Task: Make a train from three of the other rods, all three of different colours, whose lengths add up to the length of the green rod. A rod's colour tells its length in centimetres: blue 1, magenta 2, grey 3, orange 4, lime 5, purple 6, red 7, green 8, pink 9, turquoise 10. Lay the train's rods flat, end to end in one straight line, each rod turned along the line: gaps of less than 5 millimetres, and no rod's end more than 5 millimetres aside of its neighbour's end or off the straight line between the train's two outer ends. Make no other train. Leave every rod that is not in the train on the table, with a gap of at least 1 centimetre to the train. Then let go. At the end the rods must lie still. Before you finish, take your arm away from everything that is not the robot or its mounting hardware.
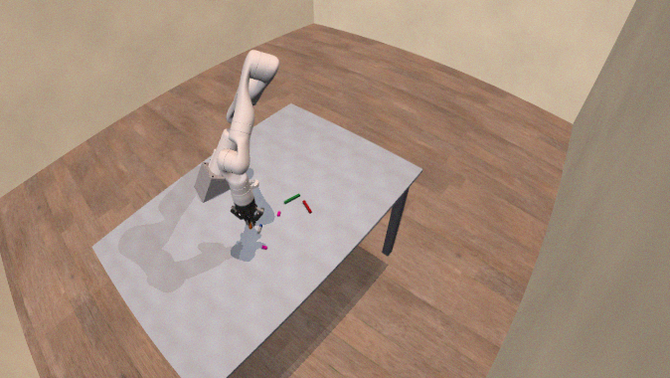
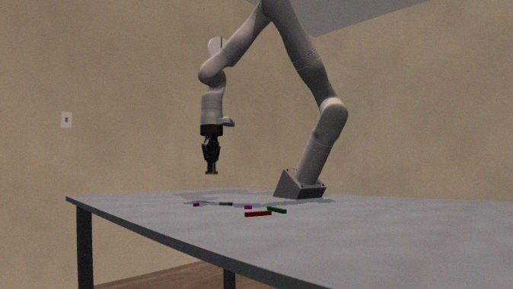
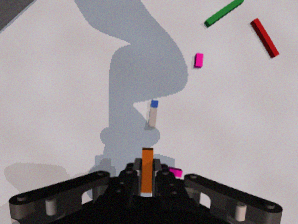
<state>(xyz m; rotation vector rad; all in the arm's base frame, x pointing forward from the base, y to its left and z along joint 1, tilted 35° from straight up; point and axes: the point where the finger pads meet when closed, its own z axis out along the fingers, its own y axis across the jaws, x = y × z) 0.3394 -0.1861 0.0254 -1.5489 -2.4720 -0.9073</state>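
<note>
The grey rod lies 11 cm below my hand, 4 cm to the left of it and 2 cm behind it. Round my hand: green rod 25 cm to the left, 11 cm below, 1 cm behind; then blue rod 11 cm below, 6 cm to the left, 3 cm behind; then orange rod 1 cm below.
</note>
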